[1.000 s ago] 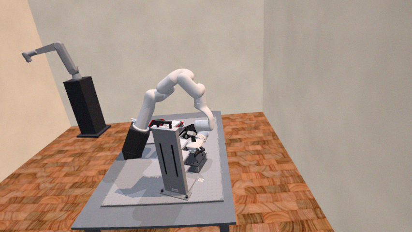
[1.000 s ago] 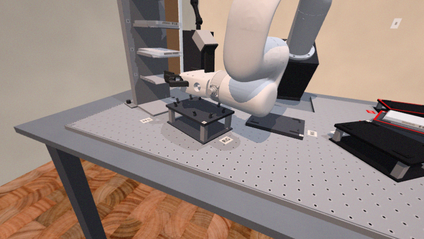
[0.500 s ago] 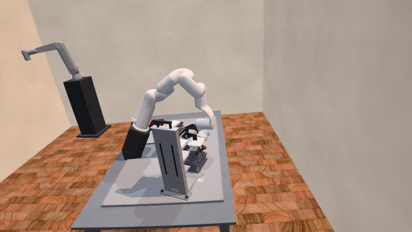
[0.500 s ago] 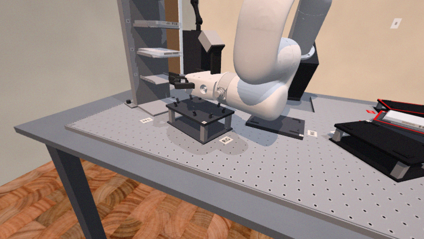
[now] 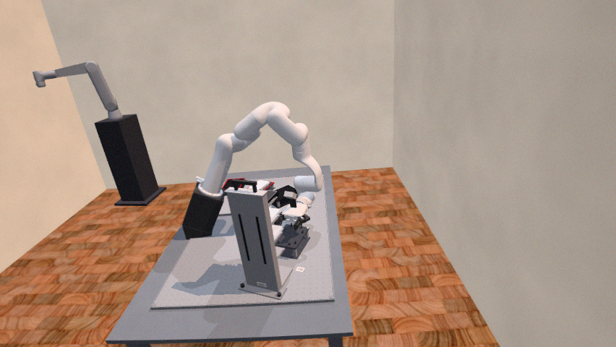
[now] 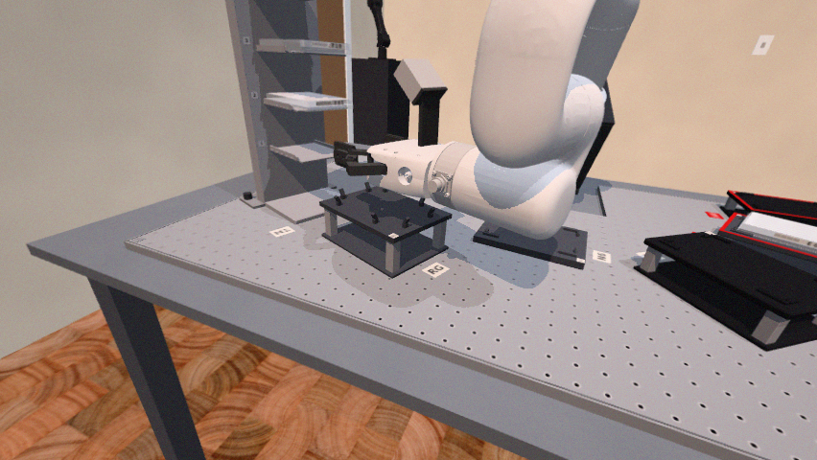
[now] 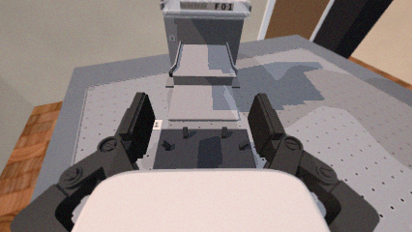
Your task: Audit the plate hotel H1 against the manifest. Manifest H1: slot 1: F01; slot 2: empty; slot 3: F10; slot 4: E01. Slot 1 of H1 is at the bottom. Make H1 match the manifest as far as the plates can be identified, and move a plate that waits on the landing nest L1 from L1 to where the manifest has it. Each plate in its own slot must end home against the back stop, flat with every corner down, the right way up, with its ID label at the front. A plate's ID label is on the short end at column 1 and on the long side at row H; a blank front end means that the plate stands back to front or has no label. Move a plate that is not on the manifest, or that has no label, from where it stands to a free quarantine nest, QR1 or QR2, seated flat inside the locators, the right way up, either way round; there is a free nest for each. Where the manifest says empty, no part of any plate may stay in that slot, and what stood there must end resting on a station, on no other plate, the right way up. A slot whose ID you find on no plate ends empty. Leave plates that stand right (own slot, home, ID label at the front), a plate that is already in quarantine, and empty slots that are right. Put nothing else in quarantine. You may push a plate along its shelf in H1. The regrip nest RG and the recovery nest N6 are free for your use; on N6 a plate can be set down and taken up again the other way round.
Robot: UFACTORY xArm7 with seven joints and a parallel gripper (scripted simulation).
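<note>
Right now the white plate is 15 cm to the right of my hand, 5 cm above it and 4 cm behind it. Also, from my hand: plate hotel H1: 22 cm to the right, 7 cm above, 6 cm behind; regrip nest RG: 8 cm below, 4 cm to the left; black plate: 21 cm above, 15 cm to the right, 4 cm behind.
</note>
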